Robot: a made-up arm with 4 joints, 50 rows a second.
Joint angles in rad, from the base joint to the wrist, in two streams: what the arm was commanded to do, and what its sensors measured. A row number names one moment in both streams.
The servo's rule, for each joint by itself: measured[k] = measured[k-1] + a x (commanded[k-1-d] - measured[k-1]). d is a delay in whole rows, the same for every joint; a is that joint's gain. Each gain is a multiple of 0.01, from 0.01 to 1. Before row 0 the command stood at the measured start. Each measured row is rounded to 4 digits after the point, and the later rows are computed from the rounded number. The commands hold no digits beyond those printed.
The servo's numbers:
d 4
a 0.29 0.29 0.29 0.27
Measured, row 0: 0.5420 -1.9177 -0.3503 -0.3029
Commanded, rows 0 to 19: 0.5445 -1.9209 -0.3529 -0.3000; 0.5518 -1.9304 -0.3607 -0.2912; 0.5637 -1.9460 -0.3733 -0.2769; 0.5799 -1.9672 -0.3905 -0.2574; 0.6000 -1.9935 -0.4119 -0.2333; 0.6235 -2.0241 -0.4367 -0.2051; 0.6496 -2.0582 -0.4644 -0.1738; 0.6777 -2.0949 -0.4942 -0.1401; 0.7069 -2.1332 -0.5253 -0.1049; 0.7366 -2.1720 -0.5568 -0.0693; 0.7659 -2.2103 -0.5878 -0.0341; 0.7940 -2.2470 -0.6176 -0.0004; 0.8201 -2.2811 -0.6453 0.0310; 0.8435 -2.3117 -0.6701 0.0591; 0.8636 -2.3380 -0.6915 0.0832; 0.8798 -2.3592 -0.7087 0.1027; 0.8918 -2.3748 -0.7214 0.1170; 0.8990 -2.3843 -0.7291 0.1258; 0.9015 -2.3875 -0.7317 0.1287; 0.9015 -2.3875 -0.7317 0.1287
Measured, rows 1 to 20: 0.5420 -1.9177 -0.3503 -0.3029; 0.5420 -1.9177 -0.3503 -0.3029; 0.5420 -1.9177 -0.3503 -0.3029; 0.5420 -1.9177 -0.3503 -0.3029; 0.5427 -1.9186 -0.3511 -0.3021; 0.5453 -1.9220 -0.3539 -0.2992; 0.5506 -1.9290 -0.3595 -0.2932; 0.5591 -1.9401 -0.3685 -0.2835; 0.5710 -1.9556 -0.3811 -0.2699; 0.5862 -1.9755 -0.3972 -0.2524; 0.6046 -1.9995 -0.4167 -0.2312; 0.6258 -2.0272 -0.4392 -0.2066; 0.6493 -2.0579 -0.4642 -0.1791; 0.6746 -2.0910 -0.4911 -0.1495; 0.7011 -2.1256 -0.5191 -0.1183; 0.7280 -2.1608 -0.5477 -0.0865; 0.7547 -2.1957 -0.5760 -0.0548; 0.7805 -2.2293 -0.6033 -0.0240; 0.8046 -2.2608 -0.6289 0.0049; 0.8264 -2.2893 -0.6520 0.0313
